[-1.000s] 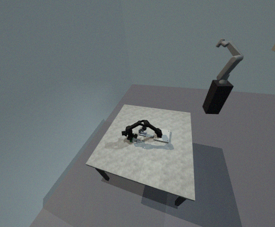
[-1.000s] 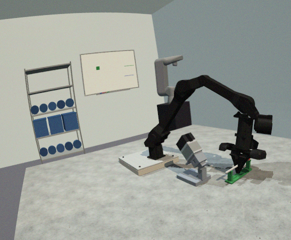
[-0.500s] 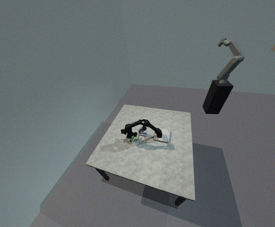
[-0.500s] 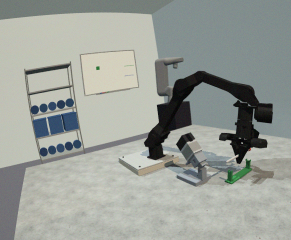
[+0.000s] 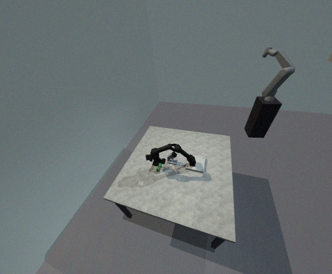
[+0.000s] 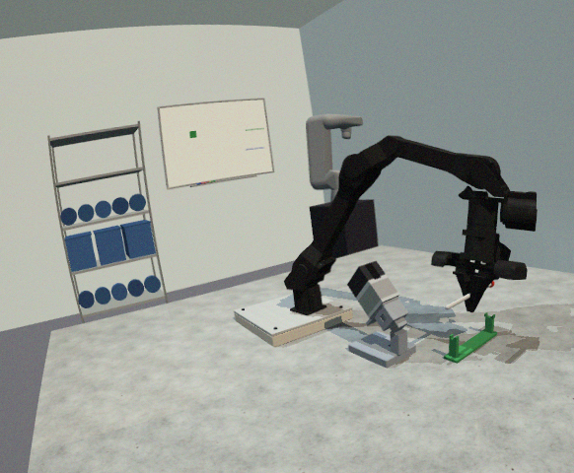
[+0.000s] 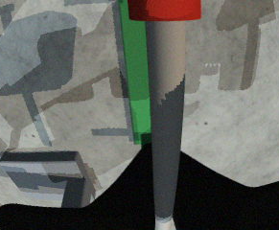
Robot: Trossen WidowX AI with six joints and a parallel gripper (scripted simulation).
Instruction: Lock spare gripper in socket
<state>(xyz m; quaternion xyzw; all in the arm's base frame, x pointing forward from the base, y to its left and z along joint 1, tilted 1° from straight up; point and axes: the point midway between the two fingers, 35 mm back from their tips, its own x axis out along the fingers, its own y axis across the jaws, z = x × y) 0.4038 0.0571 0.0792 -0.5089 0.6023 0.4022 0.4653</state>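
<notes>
My gripper tip is now 50 mm above the green cradle and 10 mm to the right of it. Round my gripper tip: grey socket 130 mm behind, 90 mm to the right, 20 mm below; spare gripper 150 mm behind, 90 mm to the right, 40 mm above.
</notes>
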